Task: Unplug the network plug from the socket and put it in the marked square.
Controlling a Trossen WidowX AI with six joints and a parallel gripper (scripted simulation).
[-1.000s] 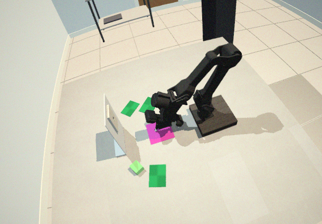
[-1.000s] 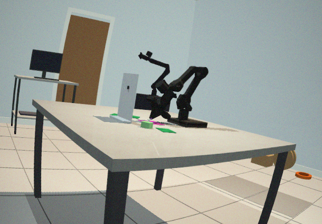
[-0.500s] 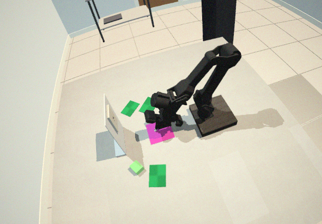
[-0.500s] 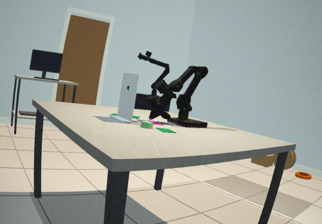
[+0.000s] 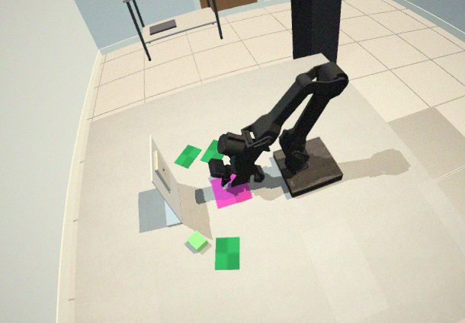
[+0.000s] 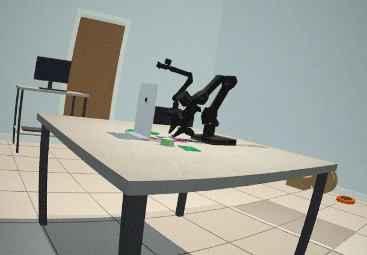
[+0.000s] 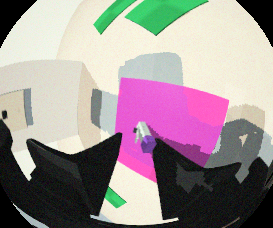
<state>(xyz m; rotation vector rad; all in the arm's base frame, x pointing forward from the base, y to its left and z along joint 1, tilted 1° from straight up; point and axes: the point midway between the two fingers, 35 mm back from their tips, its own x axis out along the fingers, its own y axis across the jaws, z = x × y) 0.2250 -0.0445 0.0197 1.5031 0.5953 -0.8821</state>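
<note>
My gripper tip is 10 mm above the white network plug. From my gripper tip the other things lie so: light green block (160 mm ahead, 140 mm to the left, 10 mm below); upright white panel (180 mm ahead, 30 mm to the right, 100 mm above); magenta marked square (10 mm behind, 10 mm to the left, 20 mm below).
</note>
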